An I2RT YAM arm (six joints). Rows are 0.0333 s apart.
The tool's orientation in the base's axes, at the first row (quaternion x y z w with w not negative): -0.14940 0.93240 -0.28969 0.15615
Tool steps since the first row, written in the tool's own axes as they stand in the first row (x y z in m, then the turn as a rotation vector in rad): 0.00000 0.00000 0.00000 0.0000 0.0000 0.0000; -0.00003 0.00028 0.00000 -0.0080 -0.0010 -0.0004; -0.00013 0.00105 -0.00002 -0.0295 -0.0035 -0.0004; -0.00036 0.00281 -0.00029 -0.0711 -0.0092 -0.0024; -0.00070 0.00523 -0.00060 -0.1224 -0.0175 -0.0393; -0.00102 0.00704 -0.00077 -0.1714 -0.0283 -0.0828; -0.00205 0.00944 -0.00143 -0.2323 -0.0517 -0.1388; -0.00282 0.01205 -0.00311 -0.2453 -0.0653 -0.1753; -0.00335 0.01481 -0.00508 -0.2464 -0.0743 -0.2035
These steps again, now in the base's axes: 0.00000 0.00000 0.00000 0.0000 0.0000 0.0000; -0.00003 0.00023 -0.00016 0.0073 0.0024 0.0025; -0.00009 0.00088 -0.00057 0.0273 0.0083 0.0084; -0.00031 0.00249 -0.00135 0.0653 0.0202 0.0218; -0.00058 0.00467 -0.00246 0.0994 0.0508 0.0661; -0.00069 0.00630 -0.00332 0.1294 0.0818 0.1165; -0.00046 0.00890 -0.00400 0.1679 0.1135 0.1866; -0.00089 0.01207 -0.00406 0.1685 0.1256 0.2258; -0.00167 0.01541 -0.00403 0.1605 0.1329 0.2534
